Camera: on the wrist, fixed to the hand. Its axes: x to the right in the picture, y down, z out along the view.
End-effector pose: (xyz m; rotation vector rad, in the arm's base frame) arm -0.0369 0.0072 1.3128 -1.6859 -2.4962 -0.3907
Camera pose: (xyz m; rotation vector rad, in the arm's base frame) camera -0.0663 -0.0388 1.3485 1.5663 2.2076 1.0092
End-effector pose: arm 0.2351 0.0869 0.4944 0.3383 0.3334 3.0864
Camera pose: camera 0.2459 0.1129 0.4355 0.3626 -0.5407 2.9610
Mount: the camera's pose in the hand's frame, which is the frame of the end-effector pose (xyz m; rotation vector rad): -0.0219 -0.0379 -0.0484 -0.5779 -0.0404 -0.0264
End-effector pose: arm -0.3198 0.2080 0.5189 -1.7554 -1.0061 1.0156
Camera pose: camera -0.2916 0.1870 0.5738 -2.1762 -1.4468 0.7891
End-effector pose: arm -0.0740 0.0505 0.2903 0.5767 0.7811 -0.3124
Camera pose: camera -0.1341 0.0500 0.2649 0.0164 0.7953 -0.1102
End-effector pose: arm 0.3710 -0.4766 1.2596 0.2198 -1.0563 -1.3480
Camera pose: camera 0.3830 -0.4889 1.1966 -0.2247 -0.6590 -1.6270
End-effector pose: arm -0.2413 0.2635 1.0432 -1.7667 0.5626 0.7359
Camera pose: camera -0.2206 0.2290 1.0946 -2.2758 0.3113 0.9800
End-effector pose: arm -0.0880 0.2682 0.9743 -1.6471 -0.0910 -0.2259
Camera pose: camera -0.1212 0.2252 1.0105 -2.2270 -0.0824 -0.2537
